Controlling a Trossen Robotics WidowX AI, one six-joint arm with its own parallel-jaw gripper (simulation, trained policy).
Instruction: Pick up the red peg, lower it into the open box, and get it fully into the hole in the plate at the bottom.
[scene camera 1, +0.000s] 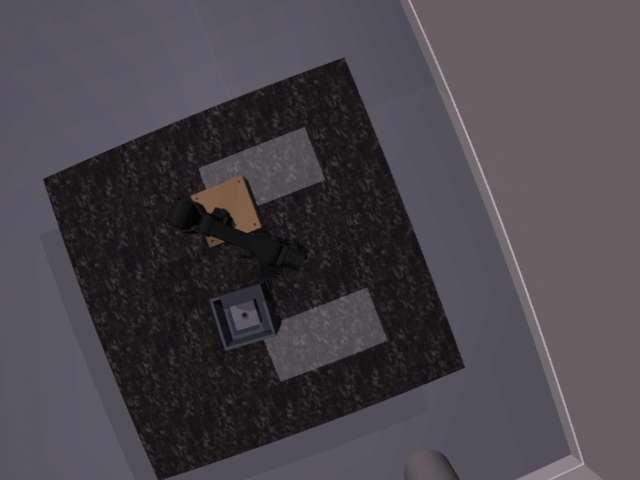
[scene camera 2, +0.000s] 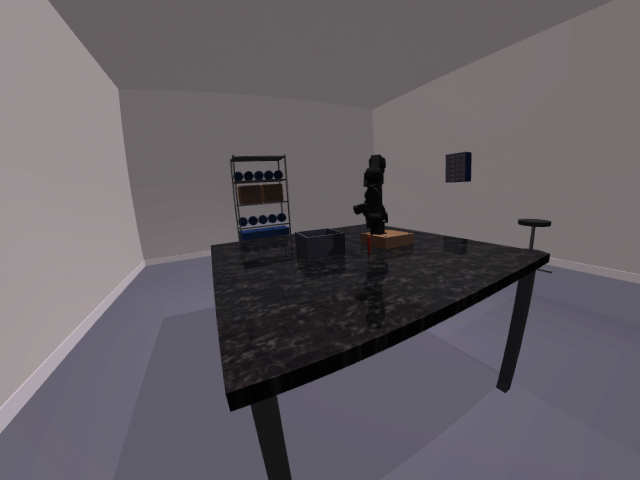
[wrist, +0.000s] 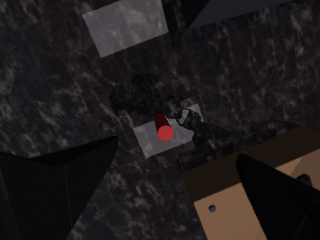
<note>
I see my gripper (wrist: 176, 150), a grey box (scene camera 2: 317, 243) and a pale plate (scene camera 1: 241, 319).
Scene camera 2 misses the pale plate, which is hidden by the grey box. The wrist view does not show the pale plate: it is out of frame.
</note>
